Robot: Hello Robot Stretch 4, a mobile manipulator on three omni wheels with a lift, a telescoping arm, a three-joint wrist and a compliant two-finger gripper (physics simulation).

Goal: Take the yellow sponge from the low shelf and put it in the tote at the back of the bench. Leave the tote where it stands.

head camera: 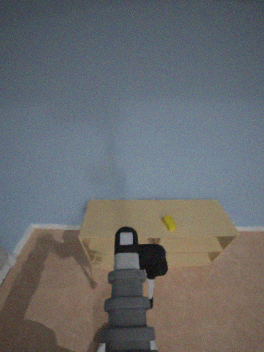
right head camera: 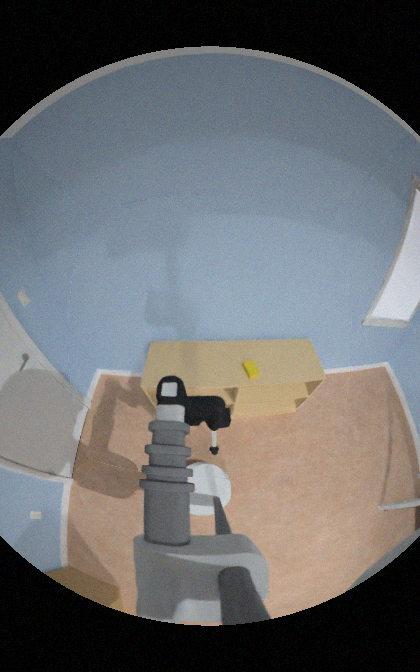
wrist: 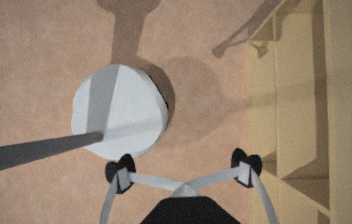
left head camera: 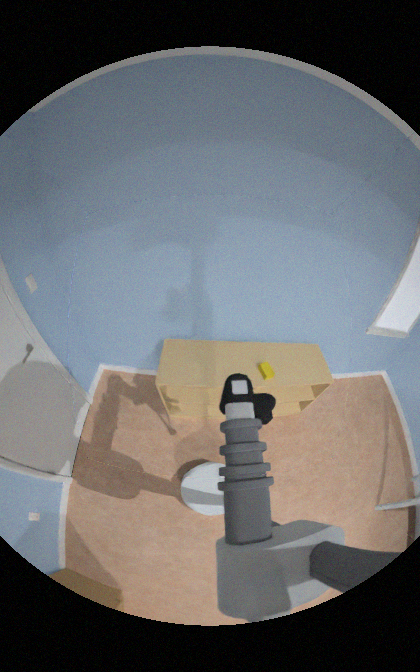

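Where they show: gripper, fingertip midpoint: (head camera: 146, 284) (wrist: 182, 163); robot's base, origin of the base link: (wrist: 127, 113).
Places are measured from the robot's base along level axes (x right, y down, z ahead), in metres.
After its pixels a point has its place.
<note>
The yellow sponge (head camera: 169, 223) {x 0.330, y -0.627, z 0.679 m} (left head camera: 266, 370) (right head camera: 251, 369) lies on the top board of the low wooden shelf (head camera: 115, 215) {x -0.085, y -0.582, z 0.798 m} (left head camera: 200, 360) (right head camera: 200, 355) (wrist: 342, 100) {x 0.006, y -0.582, z 0.627 m}, right of its middle in the head views. My gripper (wrist: 182, 163) {x 0.087, y -0.793, z 0.268 m} is open, with its two fingertips wide apart and nothing between them. It points down and back towards my base, in front of the shelf and away from the sponge. In the right head view a fingertip shows below the black wrist. The sponge does not show in the wrist view. The tote does not show in these views.
A blue wall stands right behind the shelf. My round white base (left head camera: 202, 487) (right head camera: 212, 480) (wrist: 135, 100) {x -0.047, y -0.187, z 0.082 m} is on the floor below the arm. A brown flat-topped piece (left head camera: 85, 590) (right head camera: 85, 587) shows at the lower left edge. A door (left head camera: 37, 415) (right head camera: 37, 425) is at the left.
</note>
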